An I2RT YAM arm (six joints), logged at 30 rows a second.
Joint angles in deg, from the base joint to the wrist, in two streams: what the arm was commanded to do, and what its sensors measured. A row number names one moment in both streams.
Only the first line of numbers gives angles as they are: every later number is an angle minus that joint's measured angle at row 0.
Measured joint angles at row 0:
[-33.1, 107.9, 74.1, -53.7, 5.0, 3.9]
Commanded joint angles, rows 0 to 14:
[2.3, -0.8, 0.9, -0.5, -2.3, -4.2]
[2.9, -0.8, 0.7, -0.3, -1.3, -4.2]
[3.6, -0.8, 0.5, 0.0, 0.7, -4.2]
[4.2, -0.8, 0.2, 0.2, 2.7, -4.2]
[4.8, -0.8, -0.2, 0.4, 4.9, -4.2]
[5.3, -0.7, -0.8, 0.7, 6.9, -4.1]
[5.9, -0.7, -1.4, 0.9, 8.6, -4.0]
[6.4, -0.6, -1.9, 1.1, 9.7, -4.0]
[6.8, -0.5, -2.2, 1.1, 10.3, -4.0]
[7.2, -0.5, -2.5, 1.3, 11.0, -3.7]
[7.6, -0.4, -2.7, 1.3, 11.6, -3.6]
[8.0, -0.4, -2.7, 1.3, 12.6, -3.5]
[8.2, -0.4, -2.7, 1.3, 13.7, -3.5]
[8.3, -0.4, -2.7, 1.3, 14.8, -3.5]
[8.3, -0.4, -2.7, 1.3, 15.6, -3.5]
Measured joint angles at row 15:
[7.9, 0.0, -2.3, 1.4, 10.7, -3.1]
